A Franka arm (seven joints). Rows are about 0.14 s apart.
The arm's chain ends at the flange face. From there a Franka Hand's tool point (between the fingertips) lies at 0.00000 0.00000 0.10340 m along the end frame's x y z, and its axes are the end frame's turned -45 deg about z.
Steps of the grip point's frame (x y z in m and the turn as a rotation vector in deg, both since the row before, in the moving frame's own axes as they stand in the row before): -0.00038 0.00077 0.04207 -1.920 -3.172 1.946; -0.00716 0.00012 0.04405 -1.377 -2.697 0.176; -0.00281 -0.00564 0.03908 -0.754 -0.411 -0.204
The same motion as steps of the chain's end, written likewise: 0.00198 -0.00565 0.04229 -3.601 -0.885 1.946; -0.00329 -0.00005 0.04419 -2.881 -0.933 0.176; -0.00642 -0.00349 0.03909 -0.824 0.243 -0.204
